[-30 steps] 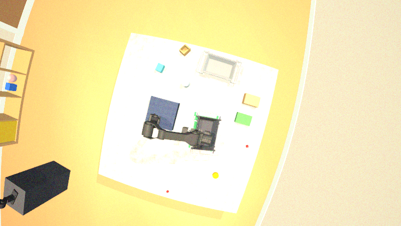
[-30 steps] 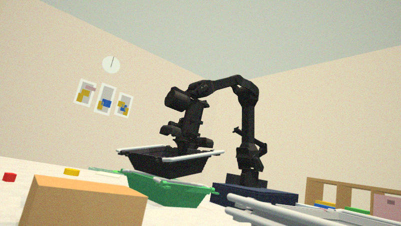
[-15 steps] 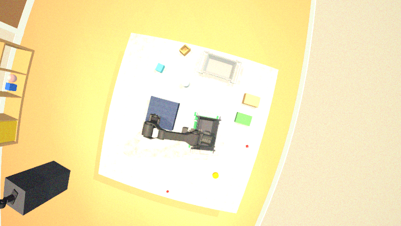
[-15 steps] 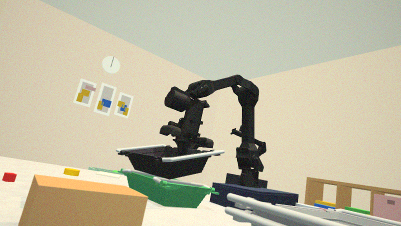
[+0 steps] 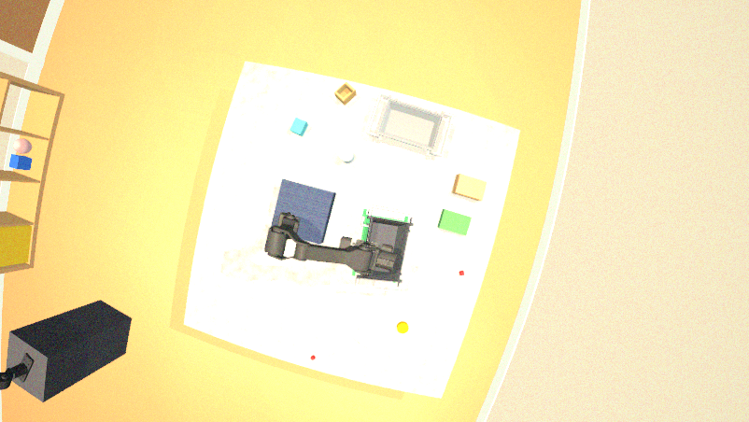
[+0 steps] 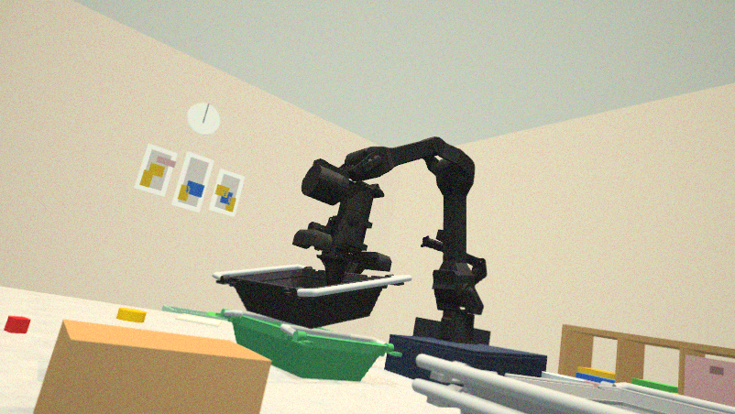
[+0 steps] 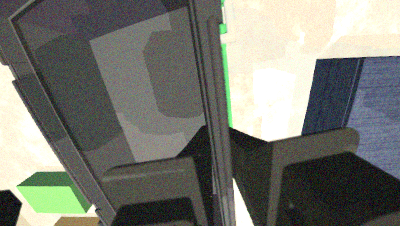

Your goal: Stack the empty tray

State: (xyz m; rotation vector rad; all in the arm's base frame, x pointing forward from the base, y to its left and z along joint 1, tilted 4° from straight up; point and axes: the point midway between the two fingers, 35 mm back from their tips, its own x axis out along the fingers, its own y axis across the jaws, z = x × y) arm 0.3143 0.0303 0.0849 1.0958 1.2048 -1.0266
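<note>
My gripper tip is 70 mm short of the black tray, 10 mm to the right of it and 10 mm below it. Round my gripper tip: green block: 310 mm ahead, 210 mm to the left, 90 mm below; then red bit: 420 mm ahead, 20 mm to the left, 100 mm below; then yellow disc: 270 mm ahead, 300 mm to the right, 100 mm below.
</note>
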